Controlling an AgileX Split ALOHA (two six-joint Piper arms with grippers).
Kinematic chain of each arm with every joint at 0, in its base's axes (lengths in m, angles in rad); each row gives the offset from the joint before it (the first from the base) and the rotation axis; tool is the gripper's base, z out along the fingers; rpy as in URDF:
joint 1: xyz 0 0 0.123 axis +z
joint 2: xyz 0 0 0 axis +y
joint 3: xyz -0.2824 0 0.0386 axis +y
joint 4: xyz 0.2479 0 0.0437 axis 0.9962 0 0.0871
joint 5: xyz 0 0 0 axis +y
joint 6: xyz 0.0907 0 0.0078 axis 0.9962 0 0.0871
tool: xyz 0 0 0 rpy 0 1.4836 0
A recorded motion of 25 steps. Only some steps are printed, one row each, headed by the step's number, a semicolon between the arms.
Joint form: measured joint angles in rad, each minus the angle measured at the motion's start. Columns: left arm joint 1, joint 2, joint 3, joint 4, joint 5, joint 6; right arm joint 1, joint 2, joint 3, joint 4, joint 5, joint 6.
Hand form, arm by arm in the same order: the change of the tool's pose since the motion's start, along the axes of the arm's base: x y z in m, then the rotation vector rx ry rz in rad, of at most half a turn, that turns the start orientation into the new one. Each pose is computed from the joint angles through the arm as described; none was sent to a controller.
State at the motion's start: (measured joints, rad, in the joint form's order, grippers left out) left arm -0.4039 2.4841 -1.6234 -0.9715 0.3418 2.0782; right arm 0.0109 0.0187 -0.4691 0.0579 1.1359 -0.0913
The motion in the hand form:
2: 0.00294 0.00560 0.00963 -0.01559 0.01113 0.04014; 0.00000 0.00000 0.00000 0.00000 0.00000 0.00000
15: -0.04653 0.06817 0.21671 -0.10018 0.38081 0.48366; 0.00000 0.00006 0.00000 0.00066 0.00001 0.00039
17: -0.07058 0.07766 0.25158 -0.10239 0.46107 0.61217; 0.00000 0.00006 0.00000 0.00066 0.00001 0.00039
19: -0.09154 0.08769 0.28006 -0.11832 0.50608 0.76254; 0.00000 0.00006 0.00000 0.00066 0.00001 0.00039
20: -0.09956 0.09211 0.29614 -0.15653 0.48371 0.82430; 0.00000 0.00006 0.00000 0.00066 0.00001 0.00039
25: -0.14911 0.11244 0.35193 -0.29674 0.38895 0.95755; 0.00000 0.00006 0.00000 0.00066 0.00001 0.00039
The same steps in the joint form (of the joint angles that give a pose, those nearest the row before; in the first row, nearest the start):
2: 0.0128 -0.0225 0.0029 0.0326 0.0082 -0.0691; 0.0000 0.0000 0.0000 0.0000 0.0000 0.0000
15: 0.1083 -0.5403 0.0208 0.6040 0.6048 -1.1772; 0.0000 0.0000 0.0000 0.0007 0.0000 0.0000
17: 0.1083 -0.6385 0.0209 0.6616 0.7375 -1.3780; 0.0000 0.0000 0.0000 0.0007 0.0000 0.0000
19: 0.1083 -0.7238 0.0227 0.7181 0.8263 -1.5750; 0.0000 0.0000 0.0000 0.0007 0.0000 0.0000
20: 0.1083 -0.7688 0.0227 0.7414 0.8263 -1.6516; 0.0000 0.0000 0.0000 0.0007 0.0000 0.0000
25: 0.1083 -0.9850 0.0787 0.8024 0.8263 -1.8350; 0.0000 0.0000 0.0000 0.0007 0.0000 0.0000

